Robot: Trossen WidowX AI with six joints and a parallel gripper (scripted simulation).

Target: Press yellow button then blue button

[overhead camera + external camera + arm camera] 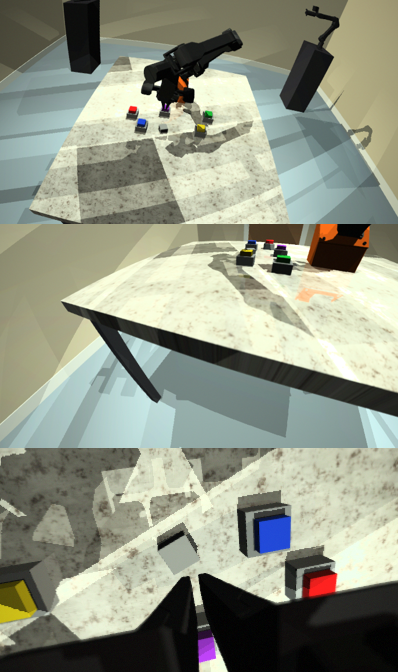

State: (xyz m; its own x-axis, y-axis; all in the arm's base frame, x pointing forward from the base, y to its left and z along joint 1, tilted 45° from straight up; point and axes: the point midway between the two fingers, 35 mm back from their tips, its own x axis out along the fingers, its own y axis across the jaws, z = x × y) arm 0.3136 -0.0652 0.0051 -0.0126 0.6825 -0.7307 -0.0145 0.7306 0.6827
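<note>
Right now my gripper tip is 10 cm above the blue button, 9 cm to the left of it and 1 cm past it. The rest, counted from my gripper tip: small grey block (13 cm below, 3 cm behind); yellow button (16 cm to the left, 10 cm below, 4 cm behind); purple button (14 cm behind, 10 cm below, 1 cm to the right).
</note>
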